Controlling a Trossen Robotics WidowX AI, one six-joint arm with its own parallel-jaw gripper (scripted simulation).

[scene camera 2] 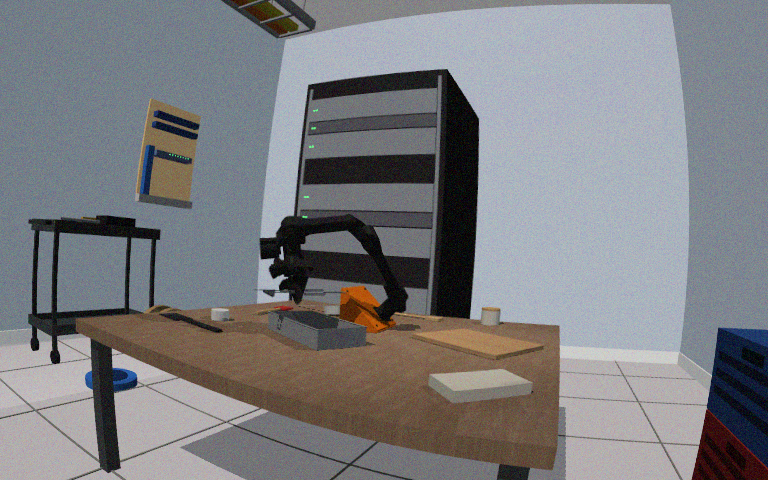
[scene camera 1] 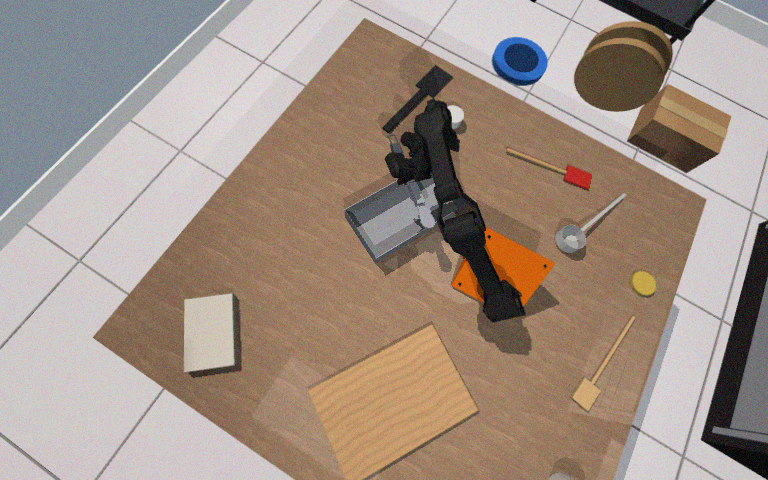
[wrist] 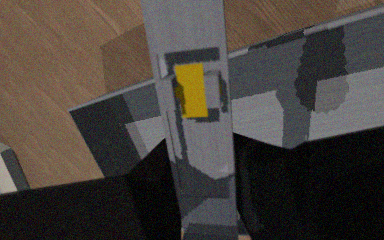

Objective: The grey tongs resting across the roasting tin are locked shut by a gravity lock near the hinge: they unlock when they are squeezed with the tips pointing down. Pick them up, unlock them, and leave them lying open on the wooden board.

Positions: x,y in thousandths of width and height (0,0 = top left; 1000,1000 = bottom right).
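Note:
In scene camera 1 I can see my gripper (scene camera 1: 523,382), a block (scene camera 1: 274,711), a black spatula (scene camera 1: 568,164) and a wooden spatula (scene camera 1: 761,824). Scene camera 2 gives me a grey roasting tin (scene camera 2: 415,691), plus the block (scene camera 2: 597,807) and my gripper (scene camera 2: 389,632). In the wrist view there's a yellow lock piece (wrist: 496,373), and I can also see my gripper (wrist: 504,581) and the grey roasting tin (wrist: 811,348). The black spatula is out of frame in the wrist view, and the wooden spatula is out of frame in the wrist view as well.

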